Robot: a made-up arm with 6 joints. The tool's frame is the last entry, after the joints.
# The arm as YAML. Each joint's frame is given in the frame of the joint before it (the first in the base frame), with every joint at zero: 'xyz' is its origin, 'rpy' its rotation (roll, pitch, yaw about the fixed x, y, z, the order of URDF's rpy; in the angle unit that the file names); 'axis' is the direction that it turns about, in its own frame. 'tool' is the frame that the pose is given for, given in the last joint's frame.
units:
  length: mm
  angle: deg
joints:
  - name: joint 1
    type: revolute
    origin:
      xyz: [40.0, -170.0, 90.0]
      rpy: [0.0, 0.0, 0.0]
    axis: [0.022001, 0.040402, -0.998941]
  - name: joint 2
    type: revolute
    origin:
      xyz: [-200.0, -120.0, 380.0]
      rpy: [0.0, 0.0, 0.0]
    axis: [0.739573, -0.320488, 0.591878]
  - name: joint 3
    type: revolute
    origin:
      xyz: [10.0, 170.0, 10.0]
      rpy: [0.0, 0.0, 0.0]
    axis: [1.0, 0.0, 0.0]
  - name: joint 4
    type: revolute
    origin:
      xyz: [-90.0, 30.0, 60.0]
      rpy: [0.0, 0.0, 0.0]
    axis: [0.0, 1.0, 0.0]
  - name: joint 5
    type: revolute
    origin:
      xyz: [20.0, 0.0, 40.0]
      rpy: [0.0, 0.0, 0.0]
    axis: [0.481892, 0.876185, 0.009]
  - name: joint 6
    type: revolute
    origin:
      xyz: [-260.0, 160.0, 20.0]
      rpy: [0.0, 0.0, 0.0]
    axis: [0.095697, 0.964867, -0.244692]
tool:
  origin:
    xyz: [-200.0, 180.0, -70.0]
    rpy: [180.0, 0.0, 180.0]
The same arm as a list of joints. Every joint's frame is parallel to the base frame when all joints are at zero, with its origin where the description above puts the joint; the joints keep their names.
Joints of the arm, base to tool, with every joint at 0 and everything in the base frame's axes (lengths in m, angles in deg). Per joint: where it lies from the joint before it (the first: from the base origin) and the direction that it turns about. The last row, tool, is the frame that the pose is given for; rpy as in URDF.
joint 1: axis 0.022001 0.040402 -0.998941 offset 0.04 -0.17 0.09
joint 2: axis 0.739573 -0.320488 0.591878 offset -0.2 -0.12 0.38
joint 3: axis 1 0 0 offset 0.01 0.17 0.01
joint 4: axis 0 1 0 offset -0.09 0.03 0.06
joint 5: axis 0.481892 0.876185 0.009 offset 0.02 0 0.04
joint 6: axis 0.095697 0.964867 -0.244692 offset -0.26 0.16 0.02
tool: offset -0.2 0.18 -0.07 rpy 180 0 180

